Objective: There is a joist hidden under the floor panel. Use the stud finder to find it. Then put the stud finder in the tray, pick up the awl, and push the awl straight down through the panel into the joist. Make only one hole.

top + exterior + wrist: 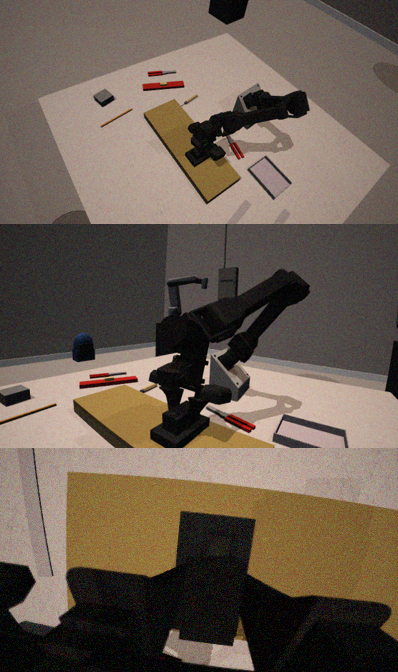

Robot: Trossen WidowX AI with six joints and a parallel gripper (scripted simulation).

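Now: the grey tray 190 mm behind my gripper tip, 270 mm to the left of it and 50 mm below it. From my gripper tip the other things lie so: stud finder (10 mm ahead, 20 mm above); then pencil (160 mm ahead, 420 mm to the right, 60 mm below); then awl (180 mm behind, 290 mm to the right, 60 mm below).
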